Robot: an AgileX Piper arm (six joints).
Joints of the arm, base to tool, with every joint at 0 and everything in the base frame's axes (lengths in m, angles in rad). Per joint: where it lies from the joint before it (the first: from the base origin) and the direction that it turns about. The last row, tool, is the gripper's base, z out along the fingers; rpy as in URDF.
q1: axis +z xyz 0 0 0.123
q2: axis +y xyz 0 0 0
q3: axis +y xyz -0.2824 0 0.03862
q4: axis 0.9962 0 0.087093 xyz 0.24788 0 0.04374
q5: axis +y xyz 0 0 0
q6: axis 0.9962 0 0.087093 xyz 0.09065 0 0.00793
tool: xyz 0 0 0 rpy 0 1.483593 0
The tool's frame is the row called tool.
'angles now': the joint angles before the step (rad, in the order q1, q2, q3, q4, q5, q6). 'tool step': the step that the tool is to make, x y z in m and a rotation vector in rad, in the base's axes. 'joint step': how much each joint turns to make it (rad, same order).
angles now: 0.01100 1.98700 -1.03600 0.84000 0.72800 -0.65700
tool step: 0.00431 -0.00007 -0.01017 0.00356 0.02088 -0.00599
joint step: -0.00101 0.03999 -0.01801 0.00698 -0.00098 -0.00099
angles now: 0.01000 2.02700 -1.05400 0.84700 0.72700 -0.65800
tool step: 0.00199 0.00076 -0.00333 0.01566 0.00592 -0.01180
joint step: -0.00101 0.01500 -0.00602 0.02497 0.00202 -0.00897
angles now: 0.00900 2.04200 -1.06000 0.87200 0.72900 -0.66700
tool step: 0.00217 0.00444 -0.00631 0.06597 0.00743 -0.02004
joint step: -0.00100 0.02902 -0.00202 0.09999 0.02000 -0.06000
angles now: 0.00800 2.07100 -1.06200 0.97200 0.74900 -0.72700
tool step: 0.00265 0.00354 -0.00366 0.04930 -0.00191 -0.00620
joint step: 0.00001 0.02200 -0.00698 0.07003 0.02098 -0.04902
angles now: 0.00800 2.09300 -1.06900 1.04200 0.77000 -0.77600
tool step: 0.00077 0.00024 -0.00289 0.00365 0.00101 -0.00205
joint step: 0.00000 0.01000 -0.00200 0.01099 -0.00199 -0.00999
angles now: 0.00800 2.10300 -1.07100 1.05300 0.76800 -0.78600
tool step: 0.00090 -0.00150 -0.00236 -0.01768 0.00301 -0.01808
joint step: 0.00001 0.00400 -0.00002 -0.00801 -0.02200 0.01703
